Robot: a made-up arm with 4 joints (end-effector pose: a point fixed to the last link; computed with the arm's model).
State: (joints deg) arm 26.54 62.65 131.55 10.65
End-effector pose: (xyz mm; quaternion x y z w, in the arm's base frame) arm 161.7 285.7 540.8 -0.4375 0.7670 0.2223 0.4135
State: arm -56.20 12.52 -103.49 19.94
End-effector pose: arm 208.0 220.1 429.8 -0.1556 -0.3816 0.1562 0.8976
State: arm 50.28 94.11 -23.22 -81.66
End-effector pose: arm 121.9 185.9 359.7 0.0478 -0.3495 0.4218 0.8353
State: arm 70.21 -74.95 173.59 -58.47
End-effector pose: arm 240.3 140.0 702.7 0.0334 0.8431 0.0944 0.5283
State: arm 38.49 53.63 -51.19 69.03
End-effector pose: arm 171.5 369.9 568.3 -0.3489 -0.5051 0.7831 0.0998
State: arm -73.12 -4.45 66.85 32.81
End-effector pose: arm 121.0 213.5 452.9 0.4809 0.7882 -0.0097 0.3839
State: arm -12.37 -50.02 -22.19 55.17
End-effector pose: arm 249.3 99.2 475.3 -0.1672 0.0395 0.1364 0.9756
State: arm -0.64 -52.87 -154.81 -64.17
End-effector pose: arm 357.6 141.6 491.7 -0.0217 -0.9664 -0.1868 0.1754
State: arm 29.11 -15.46 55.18 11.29
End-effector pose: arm 216.6 221.3 525.8 0.0677 0.2596 0.1907 0.9443
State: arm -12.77 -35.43 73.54 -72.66
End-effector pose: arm 272.3 294.8 554.3 -0.1403 0.6725 -0.5836 0.4330
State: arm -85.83 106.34 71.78 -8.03
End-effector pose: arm 169.2 249.7 569.3 0.1743 0.6464 0.7005 0.2471
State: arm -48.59 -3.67 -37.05 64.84
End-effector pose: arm 262.0 188.7 410.4 -0.0192 0.1138 0.4955 0.8609
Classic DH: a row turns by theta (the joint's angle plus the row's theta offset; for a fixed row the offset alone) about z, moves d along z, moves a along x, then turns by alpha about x. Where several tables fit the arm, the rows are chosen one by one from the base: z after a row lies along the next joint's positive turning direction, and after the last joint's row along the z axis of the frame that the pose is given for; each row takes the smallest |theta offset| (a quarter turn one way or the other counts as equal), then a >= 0, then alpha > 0; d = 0 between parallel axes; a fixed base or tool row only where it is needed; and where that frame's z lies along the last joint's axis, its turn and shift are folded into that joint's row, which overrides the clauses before.
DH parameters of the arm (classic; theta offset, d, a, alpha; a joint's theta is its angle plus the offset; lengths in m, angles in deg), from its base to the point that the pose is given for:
base (fixed): -2.99 0.6174 0.1459 69.39
joint 1: 0 -0.2338 -0.0021 -69.39
joint 2: 2.99 -0.0321 0.085 -90
joint 3: 0 0.113 0.016 90
joint 4: -53.2 1.1766 0.0409 -4.52
tool (fixed): 67.2 -1.2114 0 0

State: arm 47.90 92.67 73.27 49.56
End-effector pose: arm 189.0 278.1 447.3 -0.5488 0.4579 0.6605 0.2302
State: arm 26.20 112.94 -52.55 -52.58
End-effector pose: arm 100.8 207.2 377.5 0.2694 -0.2043 0.6841 0.6463
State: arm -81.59 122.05 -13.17 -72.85
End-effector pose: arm 39.6 218.2 644.3 0.4153 0.4996 0.1523 0.7448
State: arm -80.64 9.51 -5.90 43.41
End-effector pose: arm 136.6 221.8 397.4 0.3116 0.4801 0.2601 0.7777
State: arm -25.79 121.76 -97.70 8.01
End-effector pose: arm 80.2 316.6 520.0 0.6330 -0.4767 0.4843 0.3708
